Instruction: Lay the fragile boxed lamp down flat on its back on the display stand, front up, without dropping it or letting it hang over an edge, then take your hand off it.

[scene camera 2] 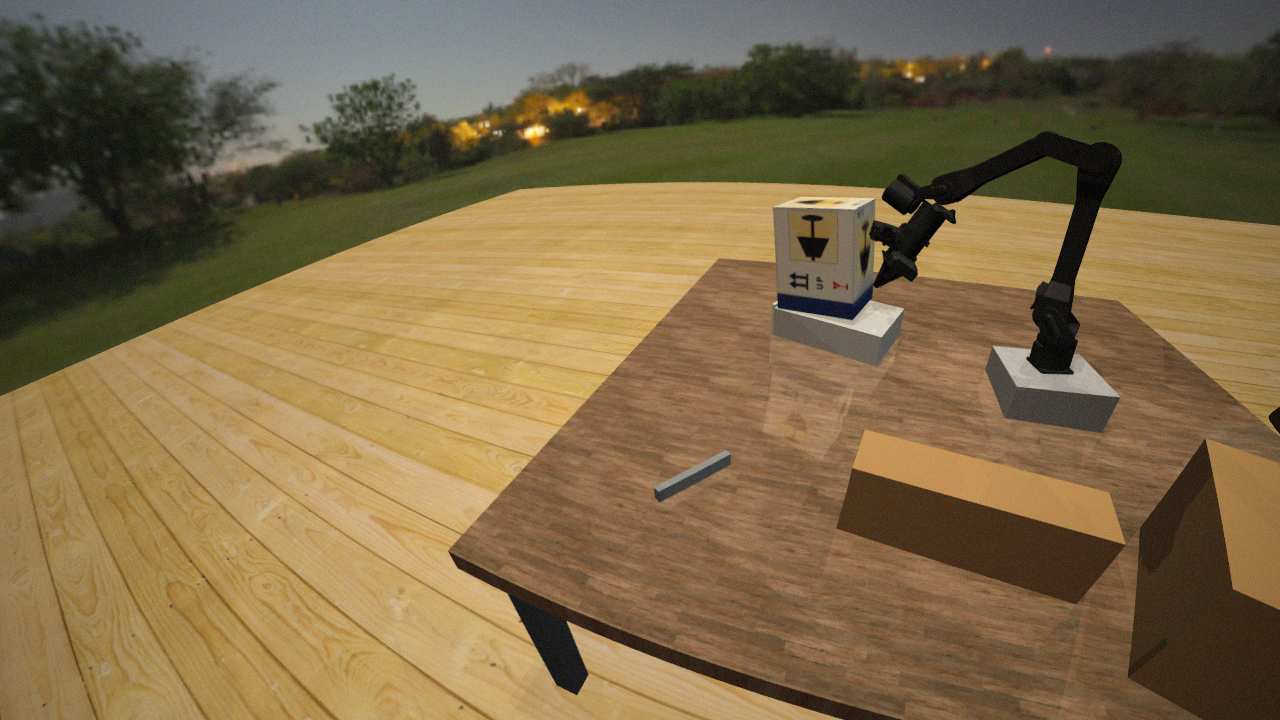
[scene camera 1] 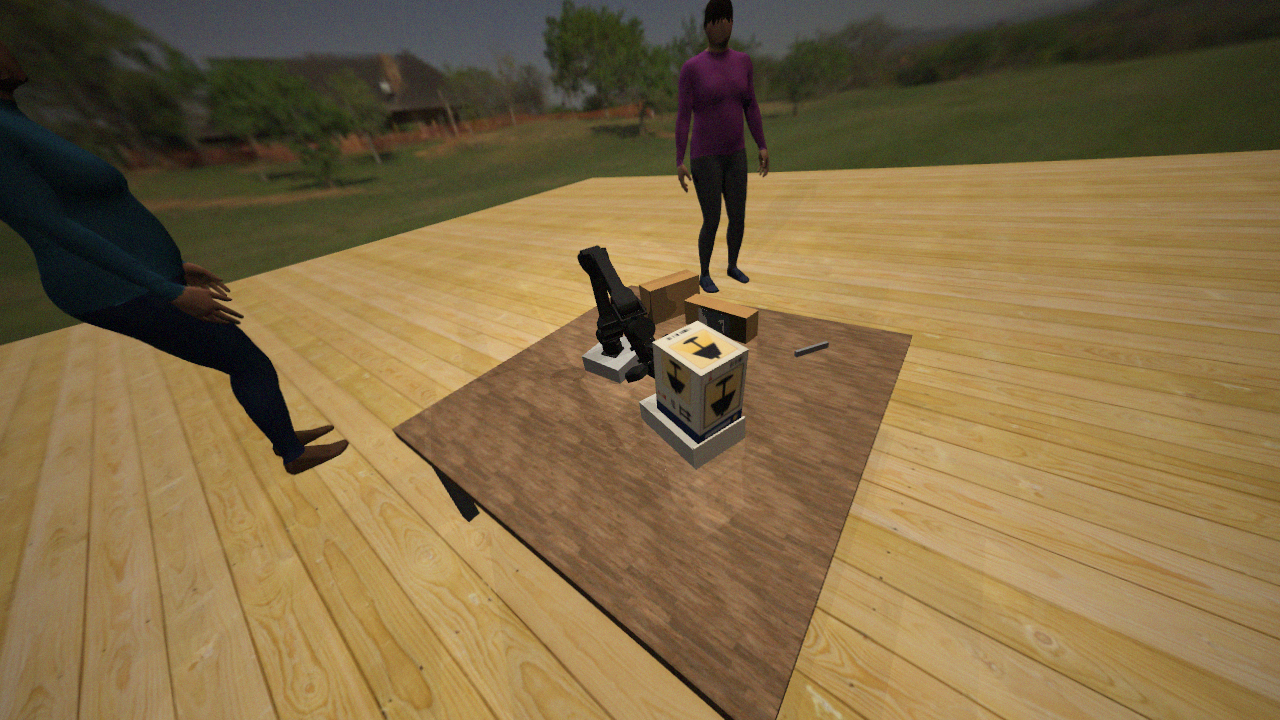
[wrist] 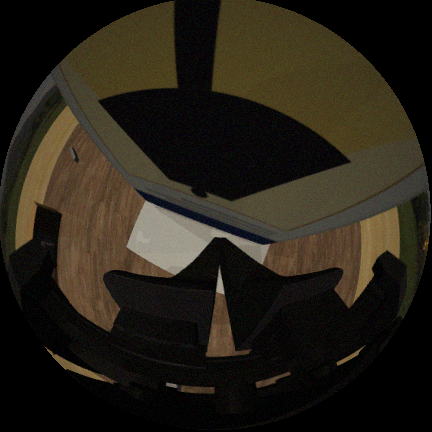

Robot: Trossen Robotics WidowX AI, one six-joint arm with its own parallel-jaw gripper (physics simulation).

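Seen in the pictures: gripper, fingertip midpoint: (scene camera 2: 874,286) (wrist: 218,242); arm's base, origin of the base link: (scene camera 2: 1049,366) (scene camera 1: 612,351).
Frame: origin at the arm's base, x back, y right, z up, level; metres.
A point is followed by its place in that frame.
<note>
The boxed lamp (scene camera 1: 700,385) @(x -0.479, y 0.333, z 0.202 m) (scene camera 2: 821,255) @(x -0.447, y 0.150, z 0.142 m) (wrist: 300,100) stands on the white display stand (scene camera 1: 718,445) @(x -0.498, y 0.279, z -0.030 m) (scene camera 2: 827,337) @(x -0.421, y 0.127, z -0.032 m) (wrist: 160,239) @(x -0.327, y 0.127, z 0.003 m), its dark blue band at the bottom and a yellow panel with a black lamp picture on top. In scene camera 2, the arrows on its facing side point sideways. The box looks level and sits slightly turned relative to the stand. My gripper (scene camera 2: 878,282) @(x -0.319, y 0.195, z 0.064 m) (wrist: 218,242) @(x -0.319, y 0.195, z 0.064 m) is shut and empty, tilted down close beside the box's arm-side face, low near the stand. Whether it touches the box cannot be told. The box's far bottom edges are hidden in the wrist view.
Two brown cartons (scene camera 1: 721,318) @(x -0.307, y -0.320, z 0.013 m) (scene camera 2: 980,514) @(x -0.292, y -0.409, z 0.030 m) (scene camera 1: 669,297) @(x -0.047, y -0.406, z 0.037 m) (scene camera 2: 1208,555) @(x -0.099, y -0.484, z 0.069 m) stand on the table (scene camera 1: 572,465) @(x -0.143, y 0.462, z -0.065 m) (scene camera 2: 626,555) @(x -0.701, y -0.448, z -0.066 m) near the arm's base (scene camera 1: 612,361) @(x -0.030, y 0.053, z -0.005 m) (scene camera 2: 1056,398) @(x -0.031, y -0.096, z -0.010 m). A small grey bar (scene camera 1: 811,349) @(x -0.642, y -0.290, z -0.051 m) (scene camera 2: 692,476) @(x -0.642, y -0.308, z -0.048 m) (wrist: 74,154) @(x -0.622, y -0.270, z -0.047 m) lies on the table. Two people stand nearby.
</note>
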